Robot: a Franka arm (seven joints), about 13 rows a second.
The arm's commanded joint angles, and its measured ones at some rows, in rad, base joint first. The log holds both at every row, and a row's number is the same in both.
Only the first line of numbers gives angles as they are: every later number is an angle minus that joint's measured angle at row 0.
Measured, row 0: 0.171 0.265 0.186 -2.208 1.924 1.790 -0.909
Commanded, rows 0 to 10: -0.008 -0.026 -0.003 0.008 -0.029 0.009 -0.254; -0.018 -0.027 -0.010 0.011 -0.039 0.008 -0.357; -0.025 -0.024 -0.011 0.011 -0.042 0.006 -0.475; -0.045 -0.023 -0.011 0.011 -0.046 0.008 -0.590; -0.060 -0.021 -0.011 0.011 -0.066 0.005 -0.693; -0.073 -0.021 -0.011 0.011 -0.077 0.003 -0.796; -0.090 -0.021 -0.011 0.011 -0.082 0.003 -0.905; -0.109 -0.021 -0.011 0.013 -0.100 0.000 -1.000; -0.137 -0.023 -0.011 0.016 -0.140 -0.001 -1.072; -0.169 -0.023 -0.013 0.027 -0.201 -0.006 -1.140; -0.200 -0.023 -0.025 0.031 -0.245 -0.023 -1.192
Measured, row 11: -0.138 -0.001 -0.023 0.025 -0.169 0.001 -1.098
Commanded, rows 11 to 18: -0.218 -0.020 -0.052 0.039 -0.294 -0.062 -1.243; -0.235 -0.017 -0.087 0.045 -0.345 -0.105 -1.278; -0.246 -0.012 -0.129 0.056 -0.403 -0.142 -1.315; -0.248 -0.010 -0.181 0.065 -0.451 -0.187 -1.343; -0.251 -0.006 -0.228 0.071 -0.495 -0.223 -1.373; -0.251 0.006 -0.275 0.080 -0.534 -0.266 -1.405; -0.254 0.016 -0.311 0.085 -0.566 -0.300 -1.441; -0.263 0.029 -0.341 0.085 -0.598 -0.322 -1.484
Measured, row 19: -0.249 0.004 -0.305 0.066 -0.540 -0.276 -1.418
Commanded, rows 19 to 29: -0.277 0.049 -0.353 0.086 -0.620 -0.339 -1.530; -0.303 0.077 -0.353 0.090 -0.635 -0.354 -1.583; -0.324 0.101 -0.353 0.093 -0.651 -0.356 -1.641; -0.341 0.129 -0.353 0.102 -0.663 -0.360 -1.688; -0.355 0.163 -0.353 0.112 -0.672 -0.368 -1.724; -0.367 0.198 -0.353 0.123 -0.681 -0.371 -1.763; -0.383 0.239 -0.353 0.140 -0.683 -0.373 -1.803; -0.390 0.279 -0.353 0.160 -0.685 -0.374 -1.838; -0.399 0.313 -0.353 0.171 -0.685 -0.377 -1.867; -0.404 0.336 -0.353 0.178 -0.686 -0.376 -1.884; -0.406 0.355 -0.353 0.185 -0.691 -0.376 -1.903
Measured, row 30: -0.382 0.303 -0.365 0.139 -0.661 -0.349 -1.825
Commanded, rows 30 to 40: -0.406 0.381 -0.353 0.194 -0.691 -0.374 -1.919; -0.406 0.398 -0.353 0.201 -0.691 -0.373 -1.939; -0.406 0.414 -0.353 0.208 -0.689 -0.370 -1.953; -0.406 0.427 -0.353 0.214 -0.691 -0.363 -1.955; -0.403 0.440 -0.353 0.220 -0.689 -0.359 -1.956; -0.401 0.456 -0.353 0.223 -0.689 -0.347 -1.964; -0.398 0.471 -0.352 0.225 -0.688 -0.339 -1.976; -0.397 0.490 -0.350 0.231 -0.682 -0.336 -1.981; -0.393 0.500 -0.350 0.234 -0.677 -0.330 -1.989; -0.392 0.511 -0.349 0.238 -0.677 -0.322 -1.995; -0.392 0.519 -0.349 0.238 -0.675 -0.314 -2.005
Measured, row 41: -0.385 0.485 -0.356 0.220 -0.668 -0.316 -1.855
